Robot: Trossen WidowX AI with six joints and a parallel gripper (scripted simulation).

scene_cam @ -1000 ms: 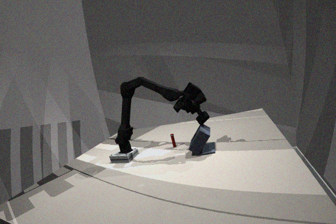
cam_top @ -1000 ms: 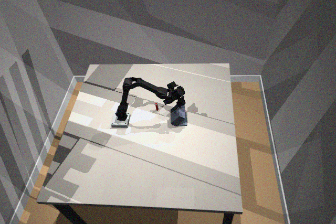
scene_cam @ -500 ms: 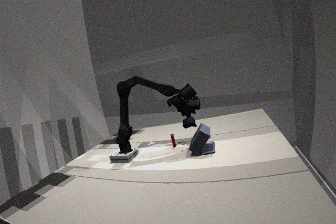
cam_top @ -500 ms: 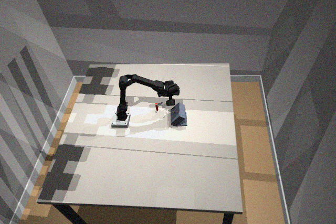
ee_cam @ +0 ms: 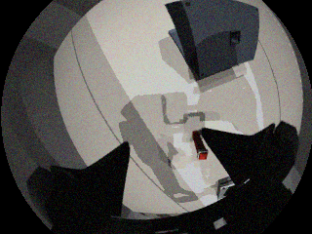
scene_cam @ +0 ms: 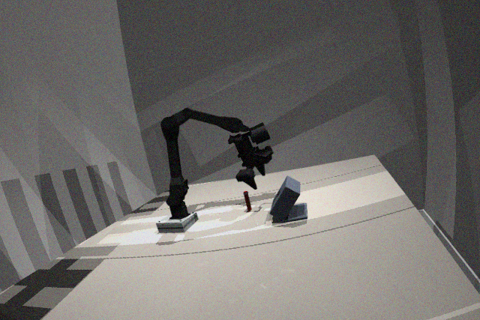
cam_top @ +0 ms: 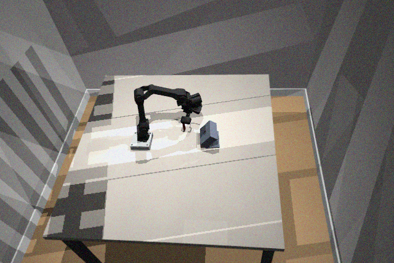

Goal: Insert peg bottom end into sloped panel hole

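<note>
Right now the red peg is 5 cm behind my gripper tip, 5 cm to the right of it and 4 cm below it. From my gripper tip the other things lie so: sloped panel (14 cm ahead, 10 cm to the right, 3 cm below); then flat base plate (16 cm ahead, 10 cm to the right, 10 cm below).
</note>
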